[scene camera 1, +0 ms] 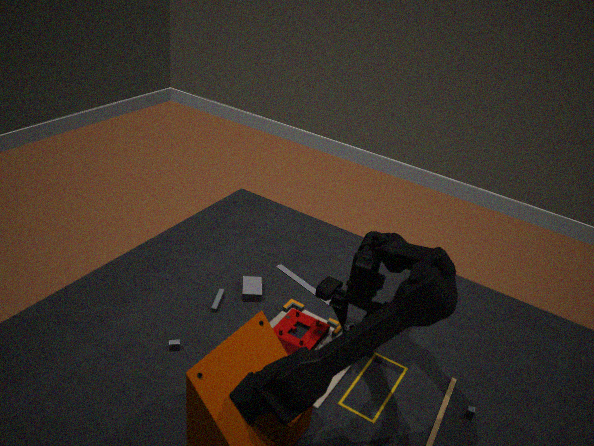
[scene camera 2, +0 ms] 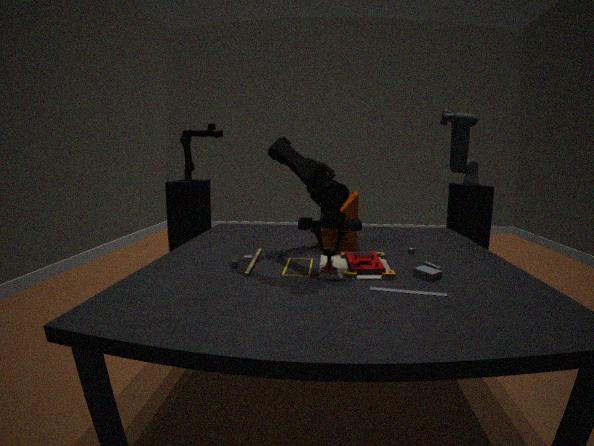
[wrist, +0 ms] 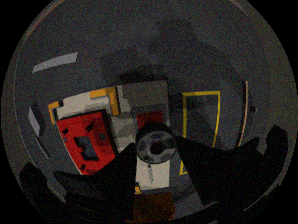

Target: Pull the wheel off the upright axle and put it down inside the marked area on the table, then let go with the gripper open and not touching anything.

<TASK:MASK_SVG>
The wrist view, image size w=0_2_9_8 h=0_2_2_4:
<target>my gripper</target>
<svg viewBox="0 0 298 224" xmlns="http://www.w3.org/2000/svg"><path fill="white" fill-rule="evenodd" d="M136 144L130 143L120 155L113 157L114 160L110 160L110 163L92 176L74 173L72 175L63 171L53 173L56 180L67 190L65 204L48 188L47 177L43 172L33 167L29 161L19 175L21 188L33 208L49 224L128 224L125 221L133 221ZM287 131L274 124L267 133L265 155L255 149L259 144L257 136L249 140L249 143L246 141L246 144L234 148L233 151L221 151L176 136L177 152L184 161L182 164L193 181L202 205L210 206L176 220L144 224L209 224L216 218L217 224L250 224L266 208L279 188L279 185L275 185L267 196L261 197L277 179L285 164L289 148Z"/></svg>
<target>wheel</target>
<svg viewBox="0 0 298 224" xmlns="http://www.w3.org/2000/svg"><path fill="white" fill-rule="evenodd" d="M153 121L153 123L145 124L138 131L134 152L136 152L138 159L157 165L165 163L165 161L172 159L176 155L178 143L168 125Z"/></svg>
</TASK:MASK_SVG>
